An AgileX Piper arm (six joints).
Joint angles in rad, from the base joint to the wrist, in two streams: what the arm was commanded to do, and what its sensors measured. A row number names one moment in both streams.
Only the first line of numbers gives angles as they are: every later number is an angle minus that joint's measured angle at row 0.
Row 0, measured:
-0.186 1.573 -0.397 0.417 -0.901 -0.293
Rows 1 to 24, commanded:
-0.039 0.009 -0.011 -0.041 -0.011 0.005
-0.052 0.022 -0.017 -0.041 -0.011 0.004
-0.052 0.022 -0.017 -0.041 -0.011 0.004
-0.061 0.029 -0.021 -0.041 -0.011 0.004
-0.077 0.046 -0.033 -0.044 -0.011 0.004
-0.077 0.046 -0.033 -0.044 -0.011 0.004
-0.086 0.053 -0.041 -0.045 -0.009 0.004
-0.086 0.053 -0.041 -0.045 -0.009 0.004
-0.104 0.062 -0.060 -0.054 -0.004 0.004
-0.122 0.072 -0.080 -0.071 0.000 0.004
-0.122 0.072 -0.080 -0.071 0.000 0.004
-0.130 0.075 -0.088 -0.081 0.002 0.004
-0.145 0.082 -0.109 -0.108 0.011 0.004
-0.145 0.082 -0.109 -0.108 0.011 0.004
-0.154 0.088 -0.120 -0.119 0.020 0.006
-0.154 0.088 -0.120 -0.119 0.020 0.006
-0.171 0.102 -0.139 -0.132 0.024 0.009
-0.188 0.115 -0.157 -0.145 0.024 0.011
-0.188 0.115 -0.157 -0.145 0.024 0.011
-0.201 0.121 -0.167 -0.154 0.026 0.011
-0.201 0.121 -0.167 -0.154 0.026 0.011
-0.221 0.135 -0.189 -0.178 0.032 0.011
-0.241 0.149 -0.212 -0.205 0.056 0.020
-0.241 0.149 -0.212 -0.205 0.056 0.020
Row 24, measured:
-0.214 0.136 -0.178 -0.164 0.033 0.009
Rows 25 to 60, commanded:
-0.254 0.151 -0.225 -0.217 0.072 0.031
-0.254 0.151 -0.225 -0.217 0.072 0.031
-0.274 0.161 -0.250 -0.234 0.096 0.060
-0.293 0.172 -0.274 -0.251 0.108 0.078
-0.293 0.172 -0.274 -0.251 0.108 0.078
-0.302 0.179 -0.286 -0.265 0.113 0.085
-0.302 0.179 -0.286 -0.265 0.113 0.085
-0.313 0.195 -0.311 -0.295 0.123 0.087
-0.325 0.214 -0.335 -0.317 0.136 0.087
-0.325 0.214 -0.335 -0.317 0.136 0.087
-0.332 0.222 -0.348 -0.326 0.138 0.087
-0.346 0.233 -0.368 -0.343 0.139 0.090
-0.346 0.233 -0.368 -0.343 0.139 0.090
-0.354 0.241 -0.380 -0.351 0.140 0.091
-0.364 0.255 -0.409 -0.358 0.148 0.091
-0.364 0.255 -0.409 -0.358 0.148 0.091
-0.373 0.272 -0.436 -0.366 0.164 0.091
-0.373 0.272 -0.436 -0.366 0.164 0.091
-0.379 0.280 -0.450 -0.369 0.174 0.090
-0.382 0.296 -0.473 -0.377 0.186 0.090
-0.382 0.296 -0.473 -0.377 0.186 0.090
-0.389 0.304 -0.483 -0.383 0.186 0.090
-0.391 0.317 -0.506 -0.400 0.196 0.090
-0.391 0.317 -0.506 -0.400 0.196 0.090
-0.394 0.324 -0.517 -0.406 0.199 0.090
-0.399 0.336 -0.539 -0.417 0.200 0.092
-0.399 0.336 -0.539 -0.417 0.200 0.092
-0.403 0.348 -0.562 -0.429 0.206 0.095
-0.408 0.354 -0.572 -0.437 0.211 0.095
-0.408 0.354 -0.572 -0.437 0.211 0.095
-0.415 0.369 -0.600 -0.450 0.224 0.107
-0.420 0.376 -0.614 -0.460 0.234 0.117
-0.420 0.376 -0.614 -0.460 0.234 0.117
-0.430 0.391 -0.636 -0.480 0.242 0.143
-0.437 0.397 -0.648 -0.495 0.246 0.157
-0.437 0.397 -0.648 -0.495 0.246 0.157
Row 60, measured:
-0.440 0.380 -0.599 -0.391 0.270 0.124
